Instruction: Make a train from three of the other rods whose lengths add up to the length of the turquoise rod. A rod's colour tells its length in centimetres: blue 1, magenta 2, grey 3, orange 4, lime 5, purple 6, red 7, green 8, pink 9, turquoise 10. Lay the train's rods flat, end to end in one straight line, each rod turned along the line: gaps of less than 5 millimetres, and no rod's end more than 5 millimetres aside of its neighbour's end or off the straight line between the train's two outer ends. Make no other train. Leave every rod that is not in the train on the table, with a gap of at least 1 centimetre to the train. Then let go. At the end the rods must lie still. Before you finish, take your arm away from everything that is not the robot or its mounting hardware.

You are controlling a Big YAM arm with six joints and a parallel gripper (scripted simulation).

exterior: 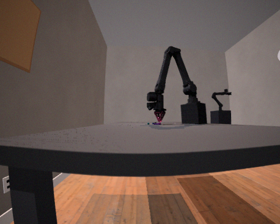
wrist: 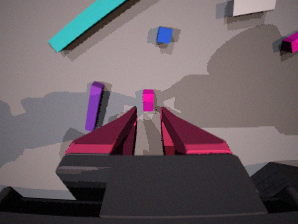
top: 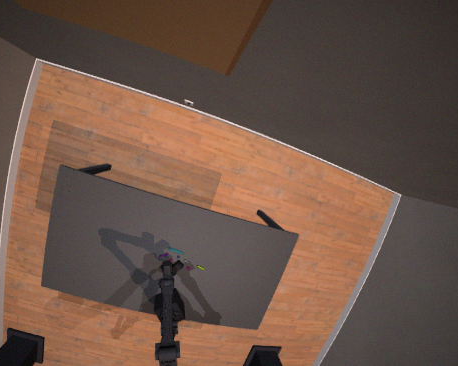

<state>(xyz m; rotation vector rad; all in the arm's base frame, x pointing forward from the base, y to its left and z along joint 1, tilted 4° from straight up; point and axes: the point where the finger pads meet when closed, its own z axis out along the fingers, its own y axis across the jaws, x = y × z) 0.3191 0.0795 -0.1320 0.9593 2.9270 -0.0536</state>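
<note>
Now: the purple rod 50 mm to the left of my hand, 30 mm ahead of it and 20 mm below it. Round my hand: turquoise rod 90 mm ahead, 20 mm to the right, 20 mm below; blue rod 50 mm to the right, 40 mm ahead, 20 mm below; grey rod 110 mm to the right, 30 mm ahead, 20 mm below.
</note>
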